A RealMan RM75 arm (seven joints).
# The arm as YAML. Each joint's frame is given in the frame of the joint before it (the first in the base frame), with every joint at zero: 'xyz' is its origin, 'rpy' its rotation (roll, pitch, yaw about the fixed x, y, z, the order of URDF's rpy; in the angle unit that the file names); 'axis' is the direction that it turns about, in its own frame. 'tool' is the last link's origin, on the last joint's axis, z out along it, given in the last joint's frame.
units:
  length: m
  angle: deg
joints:
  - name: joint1
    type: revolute
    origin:
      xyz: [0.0, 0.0, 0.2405]
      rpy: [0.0, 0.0, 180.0]
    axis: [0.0, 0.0, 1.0]
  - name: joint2
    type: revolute
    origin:
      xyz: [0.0, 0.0, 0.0]
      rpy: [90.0, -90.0, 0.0]
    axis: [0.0, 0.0, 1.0]
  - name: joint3
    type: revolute
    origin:
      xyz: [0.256, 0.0, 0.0]
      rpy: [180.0, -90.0, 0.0]
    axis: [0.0, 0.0, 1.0]
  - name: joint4
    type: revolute
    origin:
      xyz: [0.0, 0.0, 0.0]
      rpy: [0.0, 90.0, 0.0]
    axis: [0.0, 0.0, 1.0]
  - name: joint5
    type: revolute
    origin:
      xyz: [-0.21, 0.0, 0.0]
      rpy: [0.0, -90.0, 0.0]
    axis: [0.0, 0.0, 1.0]
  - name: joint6
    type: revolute
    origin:
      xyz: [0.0, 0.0, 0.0]
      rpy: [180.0, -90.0, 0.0]
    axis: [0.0, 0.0, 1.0]
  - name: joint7
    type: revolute
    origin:
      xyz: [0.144, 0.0, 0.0]
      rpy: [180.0, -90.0, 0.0]
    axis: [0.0, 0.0, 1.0]
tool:
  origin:
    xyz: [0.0, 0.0, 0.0]
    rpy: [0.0, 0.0, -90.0]
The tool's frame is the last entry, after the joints.
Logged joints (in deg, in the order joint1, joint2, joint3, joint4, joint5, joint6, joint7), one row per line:
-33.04 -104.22 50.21 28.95 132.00 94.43 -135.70
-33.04 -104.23 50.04 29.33 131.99 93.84 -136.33
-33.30 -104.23 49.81 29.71 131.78 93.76 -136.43
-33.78 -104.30 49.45 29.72 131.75 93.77 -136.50
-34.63 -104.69 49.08 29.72 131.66 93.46 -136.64
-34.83 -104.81 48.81 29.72 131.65 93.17 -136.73
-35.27 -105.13 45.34 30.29 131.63 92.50 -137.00
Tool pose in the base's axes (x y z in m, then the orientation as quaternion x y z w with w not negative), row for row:
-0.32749 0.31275 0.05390 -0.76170 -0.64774 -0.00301 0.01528
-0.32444 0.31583 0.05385 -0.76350 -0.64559 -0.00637 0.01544
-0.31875 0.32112 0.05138 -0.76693 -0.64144 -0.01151 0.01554
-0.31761 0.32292 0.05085 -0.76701 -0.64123 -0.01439 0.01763
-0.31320 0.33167 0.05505 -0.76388 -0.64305 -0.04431 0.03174
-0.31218 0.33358 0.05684 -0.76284 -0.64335 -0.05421 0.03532
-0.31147 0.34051 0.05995 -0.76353 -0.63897 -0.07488 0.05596
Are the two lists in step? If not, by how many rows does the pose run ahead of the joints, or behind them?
The pose runs 2 rows ahead of the joints: the pose in row i belongs to the joints in row i + 2.
